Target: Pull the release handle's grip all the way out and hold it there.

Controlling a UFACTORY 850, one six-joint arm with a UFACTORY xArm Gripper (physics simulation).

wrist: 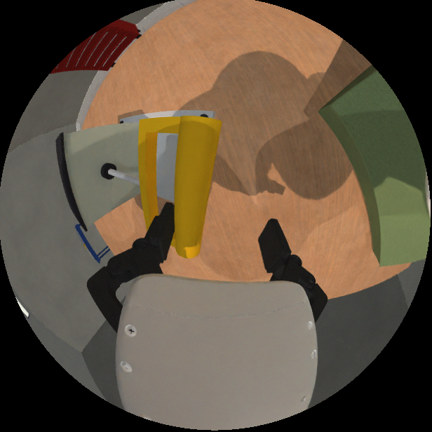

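The release handle is a yellow frame with a thick round grip bar (pixel 195 175) on its right side, left of the middle of the wrist view. A thin metal rod (pixel 123 176) runs from a black-ringed hole in a pale grey-green housing (pixel 95 150) to the yellow frame. My gripper (pixel 221 222) is open, its fingers wide apart. The left finger overlaps the frame's opening, on the housing side of the grip bar, near the bar's lower end. The right finger is well to the right of the bar, over the table. Whether the left finger touches the bar cannot be told.
A grey metal plate (pixel 167 116) with dark bolts lies behind the handle on the round wooden table (pixel 240 30). A green block-like object (pixel 395 150) stands at the right. A red slatted object (pixel 97 47) is at the upper left, and a small blue frame (pixel 88 244) at the lower left.
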